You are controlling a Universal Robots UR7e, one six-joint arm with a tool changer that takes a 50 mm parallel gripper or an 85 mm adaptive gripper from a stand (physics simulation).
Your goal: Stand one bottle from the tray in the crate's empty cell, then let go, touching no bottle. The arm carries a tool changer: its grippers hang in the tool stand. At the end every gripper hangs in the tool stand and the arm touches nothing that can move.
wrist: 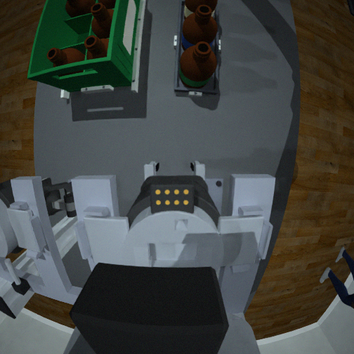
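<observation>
The green crate [120, 75] is at the upper left, partly out of view. Several brown bottles [101, 21] stand in it; the left cell of its middle row looks empty. The dark tray [182, 91] at top centre holds three upright brown bottles: one with a green label [197, 67], one with a blue label [200, 29], and one with a cream label [201, 4], cut by the view edge. A gripper [175, 168] sits in the tool stand [252, 192], in front of the wrist. Its fingers are apart, with no bottle between them. Its join to the arm is hidden.
Another gripper with dark linkages [60, 197] hangs at the left side of the stand. A black block [150, 305] covers the bottom centre. White stand posts [95, 192] rise on both sides of the middle gripper. Part of a person [342, 287] shows at the lower right.
</observation>
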